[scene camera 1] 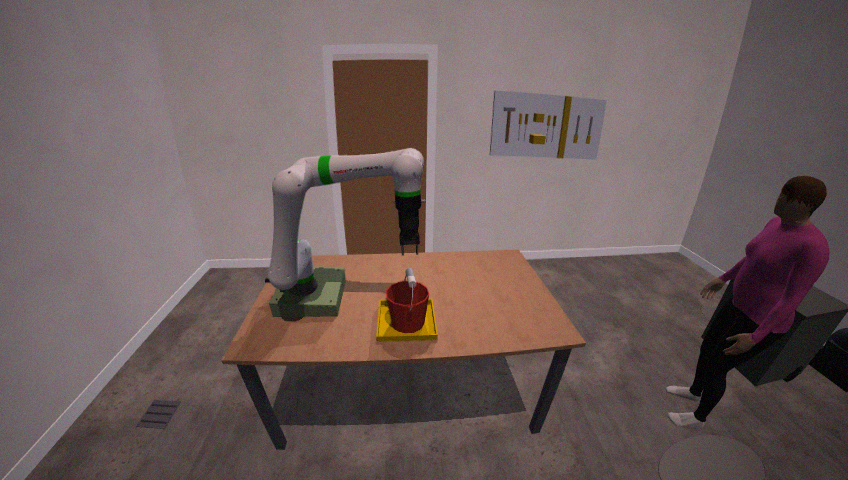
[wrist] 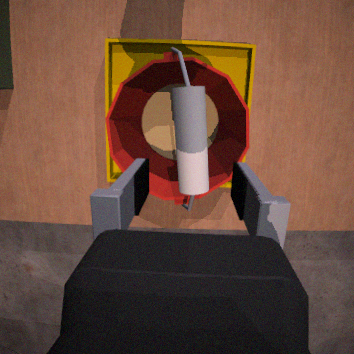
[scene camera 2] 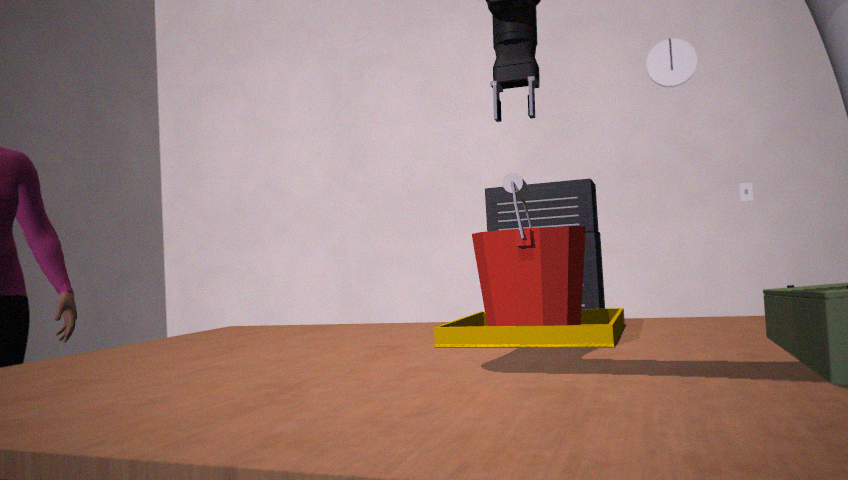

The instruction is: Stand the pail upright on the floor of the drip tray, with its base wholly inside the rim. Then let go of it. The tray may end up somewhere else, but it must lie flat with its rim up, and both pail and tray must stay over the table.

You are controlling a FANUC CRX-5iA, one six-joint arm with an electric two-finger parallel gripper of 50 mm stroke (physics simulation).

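Places are measured from the arm's base along level axes (x left, y back, z up), in metres.
Pixels of known places: gripper, fingertip midpoint: [scene camera 1: 409, 253] [wrist: 189, 177] [scene camera 2: 514, 118]; arm's base at its link origin: [scene camera 1: 302, 286].
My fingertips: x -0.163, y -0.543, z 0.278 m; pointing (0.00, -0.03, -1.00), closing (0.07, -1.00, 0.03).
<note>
For each thing: its top centre in the pictures, then the offset to it from my fingertips. Level surfaces: height alone.
- yellow drip tray at its top centre: [scene camera 2: 535, 317] [wrist: 176, 115] [scene camera 1: 406, 316] dx +0.015, dy +0.019, dz -0.331 m
- grey grip at its top centre: [wrist: 191, 142] [scene camera 2: 515, 176] [scene camera 1: 410, 274] dx +0.006, dy -0.002, dz -0.099 m
- wooden table at its surface level: dz -0.360 m
The red pail [scene camera 1: 407, 312] [scene camera 2: 529, 279] [wrist: 127, 145] stands upright in the yellow drip tray [scene camera 1: 407, 338] [scene camera 2: 523, 336] [wrist: 252, 70], and its base shows inside the rim in both scene views. Its bail stands up, with the grey grip [scene camera 1: 410, 277] [scene camera 2: 512, 183] [wrist: 191, 140] above the pail's mouth. The tray lies flat on the table with its rim up. My gripper [scene camera 1: 410, 253] [scene camera 2: 515, 118] [wrist: 189, 177] is open and empty, well above the grip and apart from it. The pail hides part of the tray floor.
The wooden table [scene camera 1: 487, 309] [scene camera 2: 297, 404] bears the tray near its front edge in scene camera 1. The green robot base [scene camera 1: 324, 297] [scene camera 2: 803, 327] stands left of the tray there. A person [scene camera 1: 779, 267] [scene camera 2: 29, 237] stands to the right, off the table.
</note>
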